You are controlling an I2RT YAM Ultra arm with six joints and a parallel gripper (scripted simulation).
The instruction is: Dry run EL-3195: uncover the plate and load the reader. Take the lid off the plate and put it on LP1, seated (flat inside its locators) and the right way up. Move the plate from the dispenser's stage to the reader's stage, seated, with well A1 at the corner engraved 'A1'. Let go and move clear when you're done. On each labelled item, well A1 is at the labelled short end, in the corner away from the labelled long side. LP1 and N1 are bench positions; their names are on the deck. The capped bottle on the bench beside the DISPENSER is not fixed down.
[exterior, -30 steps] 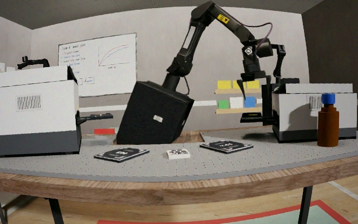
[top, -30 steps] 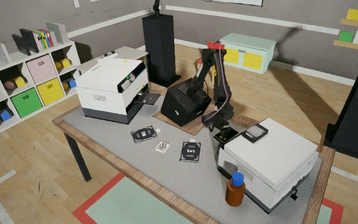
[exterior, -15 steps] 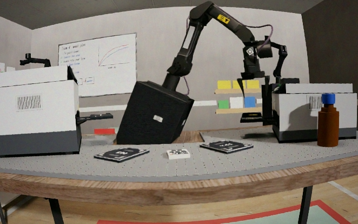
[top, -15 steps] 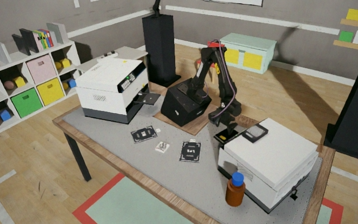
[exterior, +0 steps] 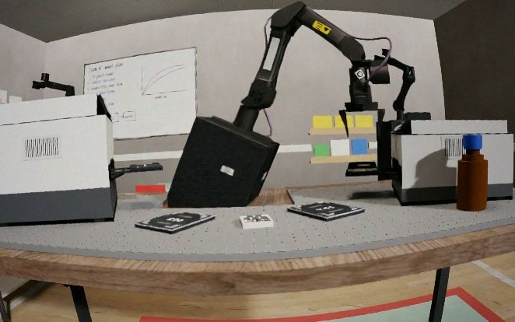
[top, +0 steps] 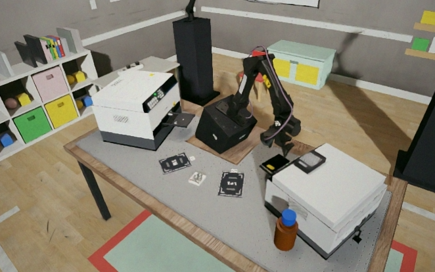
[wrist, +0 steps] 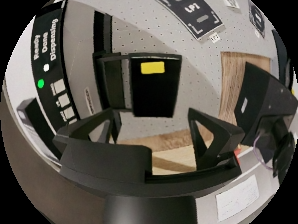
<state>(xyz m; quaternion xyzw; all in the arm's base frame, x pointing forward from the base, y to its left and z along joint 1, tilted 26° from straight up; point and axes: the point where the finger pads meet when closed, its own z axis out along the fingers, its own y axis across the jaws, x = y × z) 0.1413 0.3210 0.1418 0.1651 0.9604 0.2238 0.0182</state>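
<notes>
My hand is 90 mm above the black lid and 10 mm past it. The rest, counted from my hand: white well plate 100 mm below, 10 mm behind; then capped bottle 320 mm ahead, 200 mm to the left, 70 mm below.
</notes>
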